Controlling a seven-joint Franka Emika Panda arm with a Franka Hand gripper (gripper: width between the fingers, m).
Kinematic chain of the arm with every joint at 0, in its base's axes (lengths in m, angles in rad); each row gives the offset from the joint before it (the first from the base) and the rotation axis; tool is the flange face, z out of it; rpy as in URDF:
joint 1: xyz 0 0 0.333 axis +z
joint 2: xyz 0 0 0 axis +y
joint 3: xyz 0 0 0.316 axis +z
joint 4: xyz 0.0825 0 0 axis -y
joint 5: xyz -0.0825 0 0.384 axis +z
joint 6: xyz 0 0 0 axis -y
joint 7: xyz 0.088 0 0 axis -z
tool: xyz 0 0 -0.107 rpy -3.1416 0 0
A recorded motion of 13 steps. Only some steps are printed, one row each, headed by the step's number.
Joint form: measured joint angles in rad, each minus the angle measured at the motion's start. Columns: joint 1, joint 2, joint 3, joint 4, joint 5, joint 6, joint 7.
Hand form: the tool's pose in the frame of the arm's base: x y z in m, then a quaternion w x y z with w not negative. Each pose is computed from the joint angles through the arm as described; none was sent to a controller.
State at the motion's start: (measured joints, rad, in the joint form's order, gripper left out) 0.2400 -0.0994 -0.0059 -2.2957 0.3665 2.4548 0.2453
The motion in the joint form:
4: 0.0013 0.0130 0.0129 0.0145 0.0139 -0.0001 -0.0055
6: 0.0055 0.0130 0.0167 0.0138 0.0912 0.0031 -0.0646
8: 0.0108 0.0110 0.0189 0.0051 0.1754 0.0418 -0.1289
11: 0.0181 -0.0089 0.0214 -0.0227 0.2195 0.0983 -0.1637
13: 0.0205 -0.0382 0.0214 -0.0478 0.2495 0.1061 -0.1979
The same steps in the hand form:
4: 0.5111 0.1296 0.4167 0.16420 -0.97427 0.12525 -0.09028
6: 0.5102 0.1335 0.4167 0.18834 -0.97082 0.11897 -0.08877
8: 0.5102 0.1347 0.4174 0.21328 -0.96445 0.11721 -0.10298
11: 0.5053 0.1340 0.4202 0.22395 -0.95921 0.11786 -0.12598
13: 0.4974 0.1321 0.4240 0.23186 -0.95715 0.11157 -0.13291

